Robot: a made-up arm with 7 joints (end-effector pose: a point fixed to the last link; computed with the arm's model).
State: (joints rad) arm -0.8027 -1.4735 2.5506 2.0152 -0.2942 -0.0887 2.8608
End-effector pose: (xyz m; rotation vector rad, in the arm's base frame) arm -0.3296 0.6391 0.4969 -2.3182 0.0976 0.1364
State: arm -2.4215 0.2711 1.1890 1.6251 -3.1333 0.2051 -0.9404
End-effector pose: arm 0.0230 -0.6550 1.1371 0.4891 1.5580 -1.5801
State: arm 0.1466 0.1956 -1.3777 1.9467 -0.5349 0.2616 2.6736
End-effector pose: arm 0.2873 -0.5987 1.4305 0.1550 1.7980 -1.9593
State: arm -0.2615 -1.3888 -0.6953 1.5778 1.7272 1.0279 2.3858
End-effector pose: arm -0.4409 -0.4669 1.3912 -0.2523 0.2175 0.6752
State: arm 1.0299 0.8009 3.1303 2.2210 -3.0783 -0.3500 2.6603
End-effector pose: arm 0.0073 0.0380 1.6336 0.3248 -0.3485 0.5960
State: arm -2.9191 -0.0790 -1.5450 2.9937 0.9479 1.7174 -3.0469
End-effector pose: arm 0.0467 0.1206 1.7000 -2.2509 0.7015 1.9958
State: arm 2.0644 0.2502 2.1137 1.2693 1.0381 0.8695 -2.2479
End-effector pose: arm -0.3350 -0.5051 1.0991 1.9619 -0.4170 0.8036
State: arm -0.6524 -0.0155 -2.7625 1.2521 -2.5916 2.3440 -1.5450
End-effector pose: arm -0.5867 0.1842 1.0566 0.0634 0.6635 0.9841
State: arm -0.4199 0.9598 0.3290 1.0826 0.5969 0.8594 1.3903
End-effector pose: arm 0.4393 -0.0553 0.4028 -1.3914 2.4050 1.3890
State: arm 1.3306 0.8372 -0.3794 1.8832 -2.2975 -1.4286 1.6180
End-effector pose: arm 0.4038 0.4752 0.8019 -1.0632 -2.3235 0.2021
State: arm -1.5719 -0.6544 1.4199 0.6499 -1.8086 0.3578 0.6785
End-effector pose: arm 0.3459 -0.2194 0.7448 1.5868 0.9820 0.1217
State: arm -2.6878 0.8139 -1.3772 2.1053 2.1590 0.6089 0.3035
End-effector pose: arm -0.6885 0.2603 1.3403 -1.1544 -1.1706 1.2177
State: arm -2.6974 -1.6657 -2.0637 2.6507 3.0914 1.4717 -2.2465
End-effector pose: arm 0.6348 0.5164 0.6212 -0.3978 1.2190 -1.2972
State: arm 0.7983 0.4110 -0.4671 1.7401 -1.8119 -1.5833 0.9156
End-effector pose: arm 0.5905 0.1507 0.9910 -0.7384 -2.0000 -0.9849
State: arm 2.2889 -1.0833 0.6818 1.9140 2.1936 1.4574 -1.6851
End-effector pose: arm 0.0043 -0.4285 1.4930 1.7996 -0.3004 0.3623
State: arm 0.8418 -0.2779 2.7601 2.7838 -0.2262 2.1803 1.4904
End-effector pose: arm -0.3371 -0.3351 1.5443 -1.4934 -2.2750 0.2026
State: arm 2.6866 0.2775 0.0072 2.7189 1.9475 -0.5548 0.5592
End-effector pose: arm -0.2399 0.3129 1.6065 -1.0662 0.4776 1.6757
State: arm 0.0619 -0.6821 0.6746 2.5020 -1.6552 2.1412 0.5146
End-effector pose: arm -0.1974 0.0382 1.6147 1.5349 -1.4960 1.7462
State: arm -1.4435 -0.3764 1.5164 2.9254 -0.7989 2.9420 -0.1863
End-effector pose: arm 0.0249 0.2456 1.5482 2.5343 -0.7018 0.1601
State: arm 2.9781 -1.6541 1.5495 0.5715 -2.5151 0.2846 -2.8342
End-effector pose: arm -0.2722 -0.3471 0.9043 0.8347 -1.0389 -0.0440
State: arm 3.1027 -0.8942 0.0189 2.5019 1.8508 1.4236 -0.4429
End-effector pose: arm 0.4694 0.0372 1.5448 1.5127 -0.4743 0.9268
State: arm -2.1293 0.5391 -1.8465 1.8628 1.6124 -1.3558 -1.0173
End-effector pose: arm -0.4854 0.2271 1.4511 -1.0805 -0.0331 -1.1948
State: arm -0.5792 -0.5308 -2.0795 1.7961 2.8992 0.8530 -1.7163
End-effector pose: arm -0.7818 -0.1713 1.1082 -0.6357 -0.6690 1.8269
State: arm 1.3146 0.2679 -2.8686 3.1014 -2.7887 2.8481 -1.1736
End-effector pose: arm 0.0050 0.1558 1.5792 -0.0740 -2.9663 -0.0781
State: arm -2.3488 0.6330 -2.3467 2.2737 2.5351 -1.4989 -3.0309
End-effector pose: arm -0.2430 0.1170 1.5484 -1.6433 -1.2204 -2.0479
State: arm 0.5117 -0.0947 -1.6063 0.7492 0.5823 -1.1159 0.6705
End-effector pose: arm 0.2298 -0.5853 0.8640 0.3347 -1.8198 2.0637
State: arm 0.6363 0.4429 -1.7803 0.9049 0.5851 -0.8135 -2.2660
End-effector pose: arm 0.2042 -0.6186 0.9868 1.2058 0.4390 -0.4633
